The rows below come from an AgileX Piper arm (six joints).
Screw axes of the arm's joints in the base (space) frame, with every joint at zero. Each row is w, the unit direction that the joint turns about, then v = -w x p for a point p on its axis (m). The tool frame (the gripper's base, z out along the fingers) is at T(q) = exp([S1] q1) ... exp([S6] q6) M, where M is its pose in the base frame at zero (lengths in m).
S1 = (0, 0, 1, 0, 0, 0)
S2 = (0, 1, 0, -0.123, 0, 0)
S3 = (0, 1, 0, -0.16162, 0, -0.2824)
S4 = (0.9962, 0, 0.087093, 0, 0.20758, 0)
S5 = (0, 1, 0, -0.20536, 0, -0.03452)
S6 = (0.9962, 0, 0.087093, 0, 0.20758, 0)
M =
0.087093 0 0.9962 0.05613
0 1 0 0
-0.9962 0 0.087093 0.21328
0 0 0 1
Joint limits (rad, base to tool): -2.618..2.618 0..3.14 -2.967..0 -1.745..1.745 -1.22..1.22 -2.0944..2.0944
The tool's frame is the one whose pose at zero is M.
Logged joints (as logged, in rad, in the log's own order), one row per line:
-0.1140 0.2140 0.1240 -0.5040 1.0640 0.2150
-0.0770 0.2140 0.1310 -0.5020 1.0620 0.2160
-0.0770 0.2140 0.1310 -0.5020 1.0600 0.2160
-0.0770 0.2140 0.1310 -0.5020 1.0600 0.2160
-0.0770 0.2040 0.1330 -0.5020 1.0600 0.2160
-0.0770 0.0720 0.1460 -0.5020 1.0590 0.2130
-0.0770 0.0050 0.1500 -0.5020 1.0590 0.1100
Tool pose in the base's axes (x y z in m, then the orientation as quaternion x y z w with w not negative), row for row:
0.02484 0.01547 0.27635 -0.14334 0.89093 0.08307 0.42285
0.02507 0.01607 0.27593 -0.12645 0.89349 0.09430 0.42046
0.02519 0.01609 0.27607 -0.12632 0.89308 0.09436 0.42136
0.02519 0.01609 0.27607 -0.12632 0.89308 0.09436 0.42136
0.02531 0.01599 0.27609 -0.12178 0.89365 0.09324 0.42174
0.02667 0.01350 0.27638 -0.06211 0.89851 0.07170 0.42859
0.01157 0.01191 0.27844 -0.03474 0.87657 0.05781 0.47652
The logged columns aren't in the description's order. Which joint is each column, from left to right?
Columns, left to right: q6, q1, q4, q3, q5, q2.
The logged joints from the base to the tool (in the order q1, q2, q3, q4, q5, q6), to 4 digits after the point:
0.2140 0.2150 -0.5040 0.1240 1.0640 -0.1140
0.2140 0.2160 -0.5020 0.1310 1.0620 -0.0770
0.2140 0.2160 -0.5020 0.1310 1.0600 -0.0770
0.2140 0.2160 -0.5020 0.1310 1.0600 -0.0770
0.2040 0.2160 -0.5020 0.1330 1.0600 -0.0770
0.0720 0.2130 -0.5020 0.1460 1.0590 -0.0770
0.0050 0.1100 -0.5020 0.1500 1.0590 -0.0770

